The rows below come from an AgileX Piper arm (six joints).
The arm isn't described. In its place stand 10 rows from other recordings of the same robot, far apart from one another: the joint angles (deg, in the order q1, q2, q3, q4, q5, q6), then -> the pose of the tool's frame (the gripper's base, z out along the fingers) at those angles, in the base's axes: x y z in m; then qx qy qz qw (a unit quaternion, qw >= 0).
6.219, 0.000, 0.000, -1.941, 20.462, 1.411 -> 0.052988 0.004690 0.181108 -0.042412 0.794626 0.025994 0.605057
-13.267, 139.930, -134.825, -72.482, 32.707, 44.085 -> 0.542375 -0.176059 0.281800 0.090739 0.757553 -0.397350 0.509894
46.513, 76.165, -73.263, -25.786, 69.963, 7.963 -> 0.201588 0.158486 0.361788 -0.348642 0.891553 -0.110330 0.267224
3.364, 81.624, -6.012, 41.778, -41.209, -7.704 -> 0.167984 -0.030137 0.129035 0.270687 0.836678 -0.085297 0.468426
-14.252, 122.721, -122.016, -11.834, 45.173, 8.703 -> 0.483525 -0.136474 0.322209 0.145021 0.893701 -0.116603 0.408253
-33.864, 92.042, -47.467, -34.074, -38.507, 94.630 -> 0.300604 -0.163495 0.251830 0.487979 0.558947 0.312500 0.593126
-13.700, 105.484, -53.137, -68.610, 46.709, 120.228 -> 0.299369 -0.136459 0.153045 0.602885 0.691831 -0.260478 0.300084
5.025, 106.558, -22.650, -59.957, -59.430, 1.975 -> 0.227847 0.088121 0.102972 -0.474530 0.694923 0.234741 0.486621
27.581, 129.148, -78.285, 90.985, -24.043, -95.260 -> 0.421369 0.178286 0.092878 -0.173886 0.894387 -0.115467 0.395605
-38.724, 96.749, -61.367, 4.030, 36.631, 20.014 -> 0.263403 -0.206316 0.207377 0.500759 0.841970 -0.006532 0.200710
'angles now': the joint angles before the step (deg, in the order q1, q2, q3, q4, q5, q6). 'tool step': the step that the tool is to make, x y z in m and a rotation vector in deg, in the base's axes. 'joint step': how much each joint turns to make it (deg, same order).
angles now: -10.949, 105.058, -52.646, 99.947, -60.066, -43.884
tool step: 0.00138, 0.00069, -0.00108, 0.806, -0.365, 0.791
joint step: -0.001, 0.000, -0.001, 0.000, 1.187, -0.001
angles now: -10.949, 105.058, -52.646, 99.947, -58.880, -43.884
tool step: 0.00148, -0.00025, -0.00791, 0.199, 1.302, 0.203
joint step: 0.000, 1.440, 0.001, -0.250, 0.117, 0.125
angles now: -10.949, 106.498, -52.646, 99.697, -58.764, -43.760
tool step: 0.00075, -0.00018, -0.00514, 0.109, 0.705, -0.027
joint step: -0.001, 0.940, 0.001, -0.138, 0.001, 0.271
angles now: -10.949, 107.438, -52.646, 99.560, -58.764, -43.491
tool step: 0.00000, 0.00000, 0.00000, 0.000, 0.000, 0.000
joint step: 0.000, 0.000, 0.000, 0.000, 0.000, 0.000
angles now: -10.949, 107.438, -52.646, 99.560, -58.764, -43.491
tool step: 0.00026, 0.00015, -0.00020, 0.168, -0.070, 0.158
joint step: 0.000, -0.006, 0.002, -0.001, 0.240, -0.009
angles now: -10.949, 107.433, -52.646, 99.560, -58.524, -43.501
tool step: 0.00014, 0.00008, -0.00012, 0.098, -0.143, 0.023
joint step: 0.000, -0.001, 0.001, -0.001, 0.128, 0.120
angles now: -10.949, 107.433, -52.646, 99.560, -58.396, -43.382
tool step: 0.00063, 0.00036, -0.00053, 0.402, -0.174, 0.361
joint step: 0.001, -0.001, 0.001, 0.001, 0.567, 0.000
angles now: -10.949, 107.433, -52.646, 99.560, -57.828, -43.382
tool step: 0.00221, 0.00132, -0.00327, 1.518, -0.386, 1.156
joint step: 0.001, 0.239, 0.001, 0.122, 1.968, 0.002
